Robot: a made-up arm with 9 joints.
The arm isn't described. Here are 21 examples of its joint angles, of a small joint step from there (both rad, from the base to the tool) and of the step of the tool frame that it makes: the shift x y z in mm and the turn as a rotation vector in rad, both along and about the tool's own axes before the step.
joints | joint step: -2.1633 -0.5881 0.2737 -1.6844 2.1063 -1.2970 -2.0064 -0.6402 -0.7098 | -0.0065 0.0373 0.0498 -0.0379 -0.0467 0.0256 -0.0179 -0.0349 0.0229
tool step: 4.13 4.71 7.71 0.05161 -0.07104 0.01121
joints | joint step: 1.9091 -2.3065 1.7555 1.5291 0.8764 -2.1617 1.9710 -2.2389 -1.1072 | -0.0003 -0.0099 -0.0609 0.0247 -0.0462 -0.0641 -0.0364 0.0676 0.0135
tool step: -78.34 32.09 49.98 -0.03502 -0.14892 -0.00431
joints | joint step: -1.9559 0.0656 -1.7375 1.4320 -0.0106 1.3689 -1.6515 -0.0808 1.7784 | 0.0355 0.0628 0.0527 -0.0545 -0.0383 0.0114 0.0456 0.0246 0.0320
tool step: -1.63 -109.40 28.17 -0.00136 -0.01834 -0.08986
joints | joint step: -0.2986 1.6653 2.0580 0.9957 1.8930 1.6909 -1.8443 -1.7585 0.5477 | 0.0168 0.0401 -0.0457 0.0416 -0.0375 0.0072 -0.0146 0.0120 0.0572
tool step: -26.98 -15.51 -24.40 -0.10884 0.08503 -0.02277
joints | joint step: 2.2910 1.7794 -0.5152 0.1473 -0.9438 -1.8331 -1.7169 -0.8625 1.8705 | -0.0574 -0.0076 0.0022 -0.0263 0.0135 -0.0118 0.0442 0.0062 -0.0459
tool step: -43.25 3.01 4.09 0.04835 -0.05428 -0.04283
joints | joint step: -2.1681 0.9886 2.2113 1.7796 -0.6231 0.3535 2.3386 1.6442 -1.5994 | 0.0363 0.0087 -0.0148 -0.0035 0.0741 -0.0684 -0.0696 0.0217 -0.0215
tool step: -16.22 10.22 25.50 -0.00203 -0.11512 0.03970
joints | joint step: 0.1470 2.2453 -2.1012 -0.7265 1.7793 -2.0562 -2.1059 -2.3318 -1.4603 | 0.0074 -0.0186 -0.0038 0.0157 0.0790 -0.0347 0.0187 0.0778 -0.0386
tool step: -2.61 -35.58 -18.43 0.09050 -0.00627 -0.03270
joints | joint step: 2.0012 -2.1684 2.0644 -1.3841 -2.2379 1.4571 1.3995 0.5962 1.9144 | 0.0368 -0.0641 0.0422 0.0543 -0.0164 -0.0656 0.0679 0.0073 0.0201
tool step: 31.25 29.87 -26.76 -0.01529 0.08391 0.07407
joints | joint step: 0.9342 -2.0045 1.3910 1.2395 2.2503 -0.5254 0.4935 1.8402 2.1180 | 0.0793 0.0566 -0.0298 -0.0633 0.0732 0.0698 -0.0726 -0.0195 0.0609
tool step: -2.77 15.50 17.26 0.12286 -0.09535 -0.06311
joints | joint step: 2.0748 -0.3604 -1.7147 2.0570 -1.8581 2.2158 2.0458 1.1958 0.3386 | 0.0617 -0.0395 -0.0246 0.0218 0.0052 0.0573 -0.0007 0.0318 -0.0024
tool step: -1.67 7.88 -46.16 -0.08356 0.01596 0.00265
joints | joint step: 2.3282 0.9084 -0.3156 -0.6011 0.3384 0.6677 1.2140 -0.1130 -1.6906 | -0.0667 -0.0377 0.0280 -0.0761 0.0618 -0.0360 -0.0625 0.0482 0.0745
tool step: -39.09 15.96 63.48 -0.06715 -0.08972 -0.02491
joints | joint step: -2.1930 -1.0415 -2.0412 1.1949 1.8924 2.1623 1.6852 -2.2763 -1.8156 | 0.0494 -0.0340 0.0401 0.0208 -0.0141 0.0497 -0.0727 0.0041 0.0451
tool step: 33.27 -12.51 -2.93 0.01349 0.05370 -0.07645
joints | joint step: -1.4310 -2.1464 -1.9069 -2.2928 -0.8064 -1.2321 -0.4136 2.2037 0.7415 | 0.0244 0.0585 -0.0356 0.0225 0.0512 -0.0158 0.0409 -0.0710 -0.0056
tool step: -37.31 5.81 75.22 0.08466 -0.11052 0.08206
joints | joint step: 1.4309 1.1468 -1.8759 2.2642 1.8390 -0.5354 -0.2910 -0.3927 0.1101 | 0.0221 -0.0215 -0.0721 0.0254 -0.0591 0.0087 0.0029 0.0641 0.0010
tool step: -11.30 -48.28 -28.37 0.06475 0.03558 -0.14999
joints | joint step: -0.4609 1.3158 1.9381 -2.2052 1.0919 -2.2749 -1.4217 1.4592 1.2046 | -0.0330 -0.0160 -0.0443 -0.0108 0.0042 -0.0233 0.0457 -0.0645 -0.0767
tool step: -22.44 13.58 25.99 0.02097 -0.11411 0.04390
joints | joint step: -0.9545 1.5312 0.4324 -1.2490 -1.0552 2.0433 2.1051 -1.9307 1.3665 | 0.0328 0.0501 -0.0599 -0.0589 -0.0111 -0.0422 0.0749 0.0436 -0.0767
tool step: -27.75 -62.49 -43.09 0.05098 0.11910 -0.16856
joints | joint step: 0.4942 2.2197 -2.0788 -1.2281 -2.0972 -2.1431 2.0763 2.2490 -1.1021 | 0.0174 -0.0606 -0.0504 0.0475 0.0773 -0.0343 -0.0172 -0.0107 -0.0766
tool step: -25.46 -29.91 43.22 0.20028 -0.02047 0.09276
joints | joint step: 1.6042 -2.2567 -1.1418 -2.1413 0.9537 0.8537 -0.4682 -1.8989 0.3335 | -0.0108 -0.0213 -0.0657 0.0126 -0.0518 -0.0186 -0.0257 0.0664 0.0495
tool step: 14.19 -11.82 -13.51 0.00216 0.05718 -0.00530
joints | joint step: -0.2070 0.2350 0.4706 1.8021 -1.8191 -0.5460 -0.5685 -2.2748 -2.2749 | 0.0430 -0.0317 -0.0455 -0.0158 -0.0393 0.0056 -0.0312 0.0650 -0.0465
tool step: -24.86 19.52 8.88 0.06170 -0.04027 0.10705
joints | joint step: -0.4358 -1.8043 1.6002 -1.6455 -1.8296 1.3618 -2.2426 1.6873 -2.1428 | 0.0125 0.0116 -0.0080 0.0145 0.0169 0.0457 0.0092 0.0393 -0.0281
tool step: -23.50 5.79 31.20 -0.01842 -0.08792 0.00838
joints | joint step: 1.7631 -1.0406 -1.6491 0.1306 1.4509 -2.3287 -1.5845 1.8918 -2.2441 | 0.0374 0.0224 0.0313 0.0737 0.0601 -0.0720 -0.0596 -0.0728 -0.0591
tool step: 13.81 -1.13 -39.14 0.01190 0.15065 -0.04752
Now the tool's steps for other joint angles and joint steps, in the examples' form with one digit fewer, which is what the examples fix.
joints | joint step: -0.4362 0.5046 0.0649 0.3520 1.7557 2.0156 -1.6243 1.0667 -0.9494 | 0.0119 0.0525 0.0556 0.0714 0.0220 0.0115 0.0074 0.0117 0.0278
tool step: -43.5 -22.2 -40.0 -0.0099 0.0637 -0.0328
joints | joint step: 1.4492 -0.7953 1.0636 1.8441 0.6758 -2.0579 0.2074 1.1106 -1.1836 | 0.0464 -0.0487 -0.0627 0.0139 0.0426 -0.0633 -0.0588 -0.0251 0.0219
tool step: 0.1 -76.6 -0.7 -0.0452 -0.0162 -0.0432
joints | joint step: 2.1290 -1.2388 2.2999 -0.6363 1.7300 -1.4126 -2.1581 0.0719 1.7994 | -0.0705 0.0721 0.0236 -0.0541 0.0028 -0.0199 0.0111 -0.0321 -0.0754
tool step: 7.1 -34.8 19.3 0.0953 -0.0942 -0.1249
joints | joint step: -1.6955 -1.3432 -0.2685 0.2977 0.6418 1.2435 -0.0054 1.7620 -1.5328 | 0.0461 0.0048 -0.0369 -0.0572 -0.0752 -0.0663 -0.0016 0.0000 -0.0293
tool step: 56.6 42.9 78.6 -0.0345 -0.1291 0.0581
